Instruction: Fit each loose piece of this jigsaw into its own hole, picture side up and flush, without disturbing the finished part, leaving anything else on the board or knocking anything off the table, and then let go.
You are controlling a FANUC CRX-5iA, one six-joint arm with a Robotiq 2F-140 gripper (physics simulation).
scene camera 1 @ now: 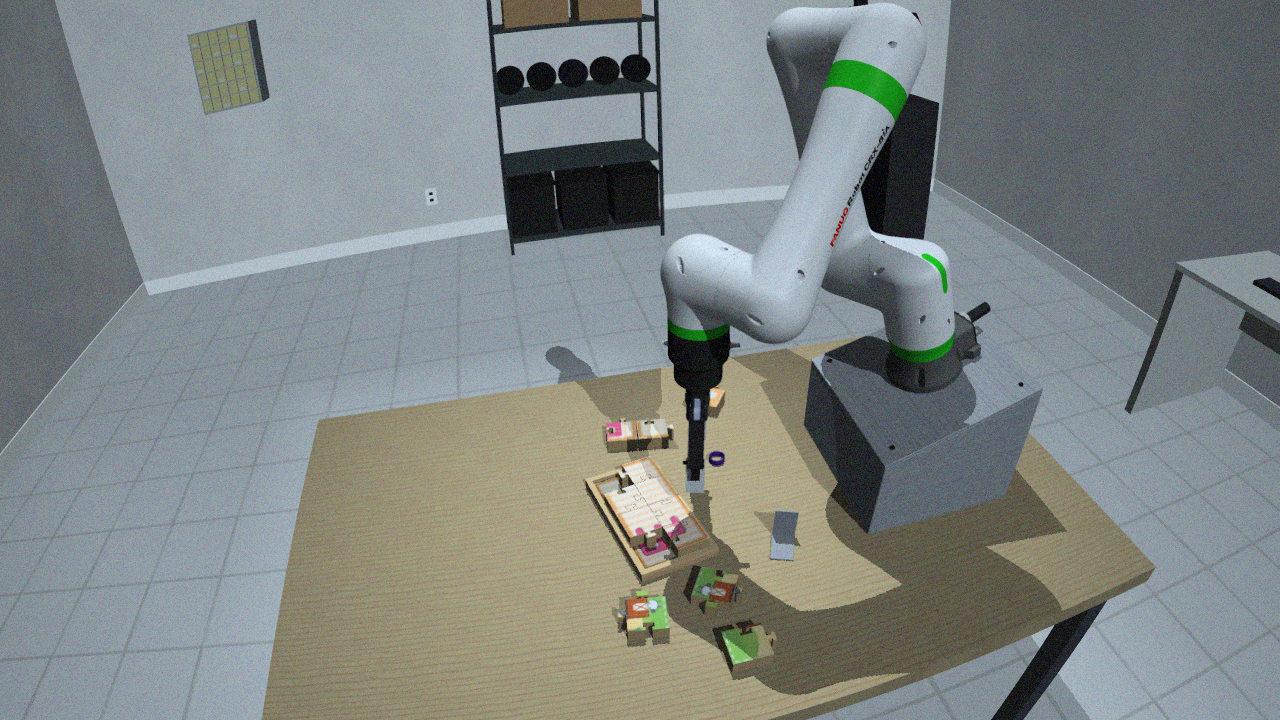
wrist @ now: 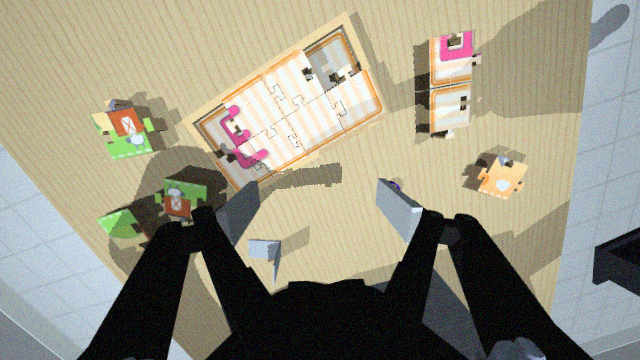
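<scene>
The jigsaw tray [scene camera 1: 614, 533] [wrist: 358, 49] holds the joined white-striped part, with a grey hole [wrist: 331, 56] at one corner and another hole [wrist: 212, 131] by the pink shapes. Two loose striped pieces lie side by side beyond its end: one with a pink square [scene camera 1: 618, 435] [wrist: 451, 62], one mostly white [scene camera 1: 653, 433] [wrist: 449, 110]. My gripper [scene camera 1: 694, 481] [wrist: 318, 192] is open and empty, above the table beside the tray's long side. In the scene view one finger hides the other.
An orange piece [scene camera 1: 716, 399] [wrist: 504, 178] lies farther back. Three green pieces [scene camera 1: 646, 616] [scene camera 1: 713, 589] [scene camera 1: 744, 646] [wrist: 129, 134] [wrist: 184, 196] [wrist: 119, 223] lie near the tray's other end. A grey bracket [scene camera 1: 783, 537] [wrist: 261, 249] and a small dark-blue ring [wrist: 395, 184] lie robot-side of the tray.
</scene>
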